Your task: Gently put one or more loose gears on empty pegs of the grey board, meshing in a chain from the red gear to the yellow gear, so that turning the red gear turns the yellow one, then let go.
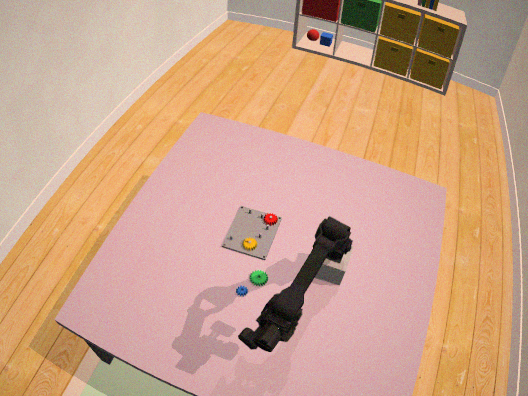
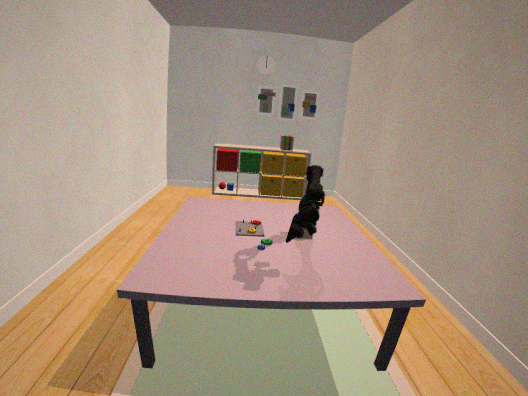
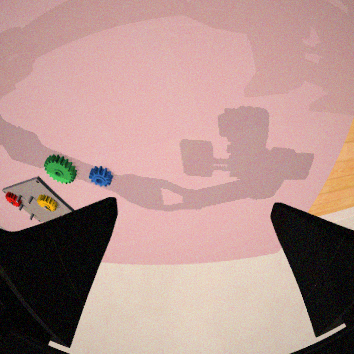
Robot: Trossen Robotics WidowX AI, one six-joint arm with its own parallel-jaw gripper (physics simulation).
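Places are measured from the arm's base along level axes (x ahead, y down, z left), in centimetres.
Pixels of known places: gripper, fingertip midpoint: (image 1: pixel 253 324) (image 2: pixel 287 238) (image 3: pixel 198 208); arm's base at its link origin: (image 1: pixel 334 253).
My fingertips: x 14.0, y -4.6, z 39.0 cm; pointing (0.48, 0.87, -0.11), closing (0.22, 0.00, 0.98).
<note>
For each thing: its middle in the pictures, then the offset to it from my fingertips. Level surfaces: height alone.
- grey board at the middle of its body: (image 3: pixel 36 207) (image 1: pixel 252 230) (image 2: pixel 249 226) dy +13.6, dx +18.5, dz -42.7 cm
- red gear at the middle of its body: (image 3: pixel 12 199) (image 1: pixel 270 219) (image 2: pixel 256 222) dy +13.5, dx +14.4, dz -50.6 cm
- yellow gear at the middle of its body: (image 3: pixel 46 203) (image 1: pixel 249 243) (image 2: pixel 252 230) dy +13.5, dx +16.7, dz -36.4 cm
- larger green gear at the middle of its body: (image 3: pixel 59 169) (image 1: pixel 258 277) (image 2: pixel 266 241) dy +14.3, dx +8.0, dz -24.5 cm
- smaller blue gear at the middle of its body: (image 3: pixel 100 176) (image 1: pixel 242 290) (image 2: pixel 261 247) dy +14.3, dx +11.1, dz -17.0 cm
- pink table at its surface level: dy +15.1 cm
The grey board (image 1: pixel 240 230) (image 2: pixel 243 232) (image 3: pixel 32 187) lies on the table with several bare pegs. The red gear (image 1: pixel 270 218) (image 2: pixel 256 222) (image 3: pixel 13 199) sits at its back right corner and the yellow gear (image 1: pixel 249 243) (image 2: pixel 252 231) (image 3: pixel 47 202) near its front edge, apart from each other. The larger green gear (image 1: pixel 258 277) (image 2: pixel 266 241) (image 3: pixel 60 169) lies loose on the table in front of the board. The smaller blue gear (image 1: pixel 242 290) (image 2: pixel 261 247) (image 3: pixel 101 176) lies loose close beside it. My gripper (image 3: pixel 198 208) is wide open and empty, high above the table, away from both loose gears.
The pink table (image 1: pixel 165 200) (image 2: pixel 190 260) carries the arm's base (image 1: pixel 331 272) to the right of the board. The arm's shadow falls across the table around the loose gears. A cube shelf (image 1: pixel 334 42) (image 2: pixel 214 170) with coloured bins stands on the floor at the far wall.
</note>
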